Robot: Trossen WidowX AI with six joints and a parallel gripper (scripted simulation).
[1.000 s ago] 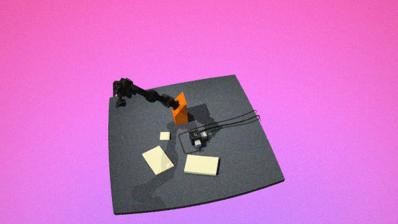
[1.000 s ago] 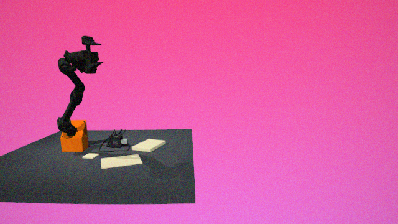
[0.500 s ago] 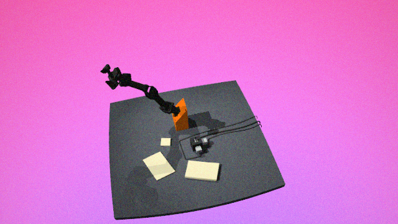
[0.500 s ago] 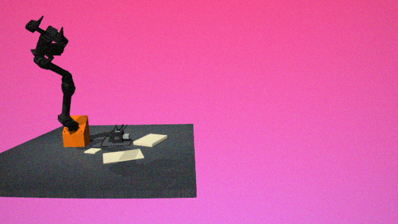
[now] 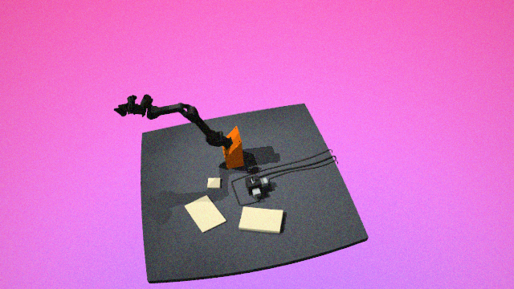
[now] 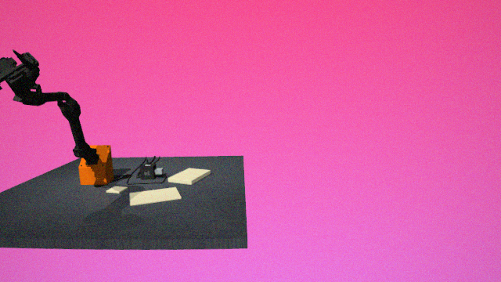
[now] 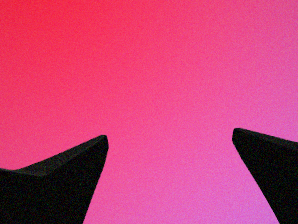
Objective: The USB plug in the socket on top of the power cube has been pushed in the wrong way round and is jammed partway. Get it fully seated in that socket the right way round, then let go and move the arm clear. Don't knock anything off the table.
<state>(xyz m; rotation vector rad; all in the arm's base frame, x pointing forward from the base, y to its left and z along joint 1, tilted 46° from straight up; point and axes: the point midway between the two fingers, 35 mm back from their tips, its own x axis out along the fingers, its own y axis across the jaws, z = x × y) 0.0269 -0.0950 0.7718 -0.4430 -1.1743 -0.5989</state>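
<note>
Right now the pale-rimmed socket is 26 cm ahead of my gripper tip, 72 cm to the left of it and 56 cm below it. The rest, counted from my gripper tip: cream tile 15 cm ahead, 50 cm to the left, 62 cm below.
</note>
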